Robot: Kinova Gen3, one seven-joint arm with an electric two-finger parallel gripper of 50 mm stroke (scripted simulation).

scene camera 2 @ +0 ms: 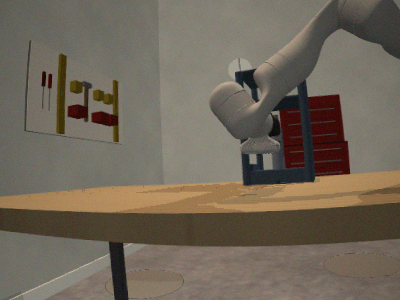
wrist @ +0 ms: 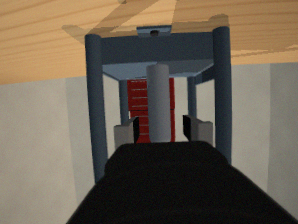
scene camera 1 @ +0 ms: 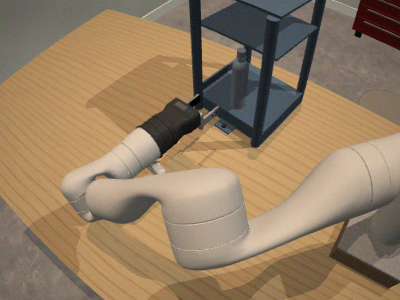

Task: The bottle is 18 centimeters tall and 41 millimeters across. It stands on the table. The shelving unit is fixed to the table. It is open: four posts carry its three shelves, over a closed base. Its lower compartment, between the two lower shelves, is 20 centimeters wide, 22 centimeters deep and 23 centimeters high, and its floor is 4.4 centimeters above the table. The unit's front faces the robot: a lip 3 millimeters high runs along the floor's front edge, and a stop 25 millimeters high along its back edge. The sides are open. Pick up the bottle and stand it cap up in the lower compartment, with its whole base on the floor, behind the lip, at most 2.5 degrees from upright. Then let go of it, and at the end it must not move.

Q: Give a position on a grey bottle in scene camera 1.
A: At 240, 68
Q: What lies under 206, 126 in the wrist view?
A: My gripper.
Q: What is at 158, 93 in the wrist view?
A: A grey bottle.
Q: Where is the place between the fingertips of my gripper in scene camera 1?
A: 208, 103
